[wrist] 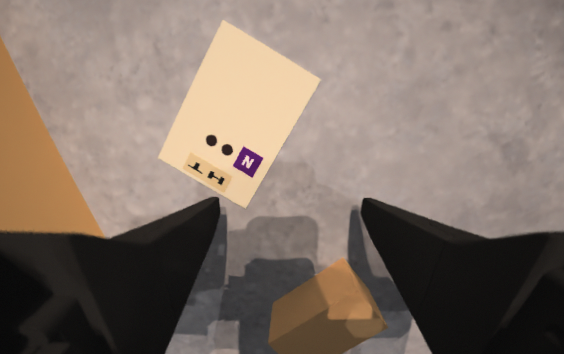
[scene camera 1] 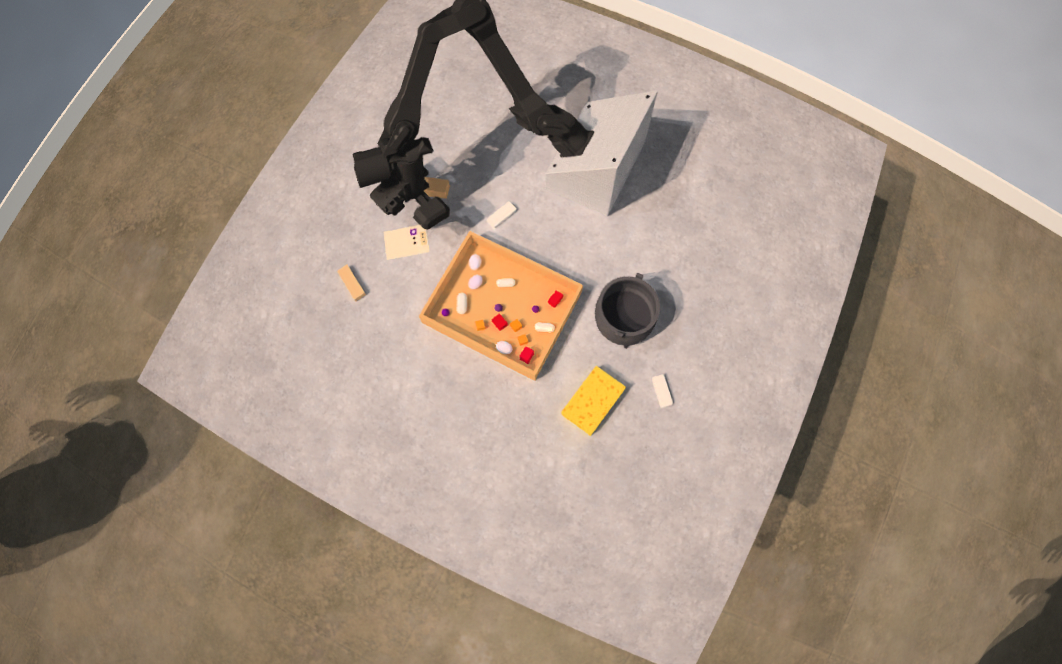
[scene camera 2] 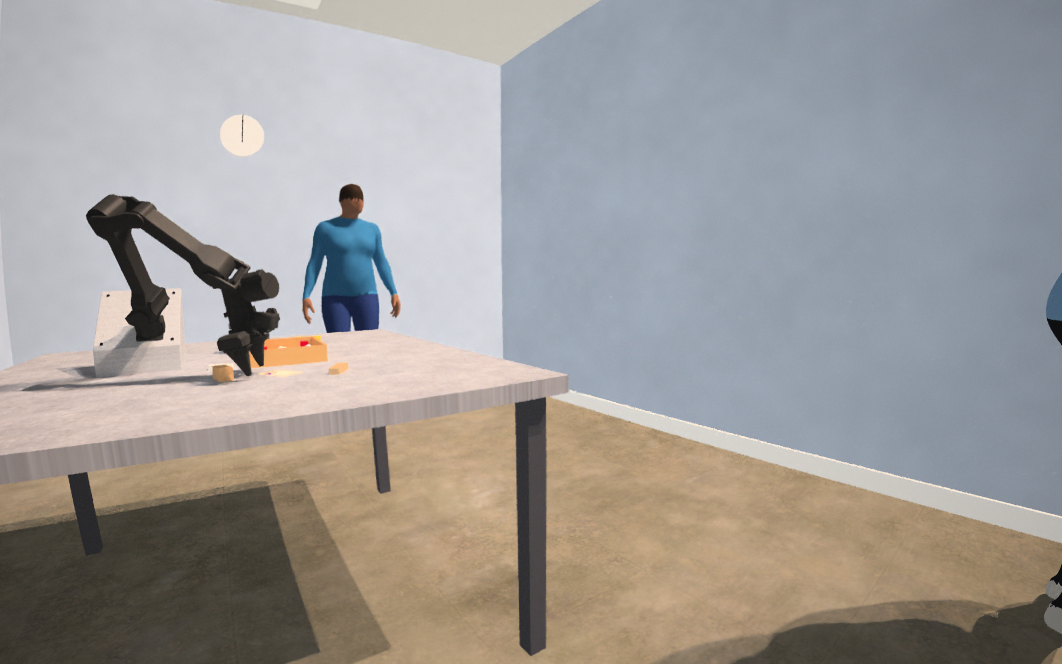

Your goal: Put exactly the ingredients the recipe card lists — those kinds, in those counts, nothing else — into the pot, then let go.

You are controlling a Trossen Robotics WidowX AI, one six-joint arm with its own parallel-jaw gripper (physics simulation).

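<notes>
My gripper appears in the pictures, the wrist view and scene camera 1 included. The pictures also show a recipe card, an orange tray and a dark pot.
</notes>
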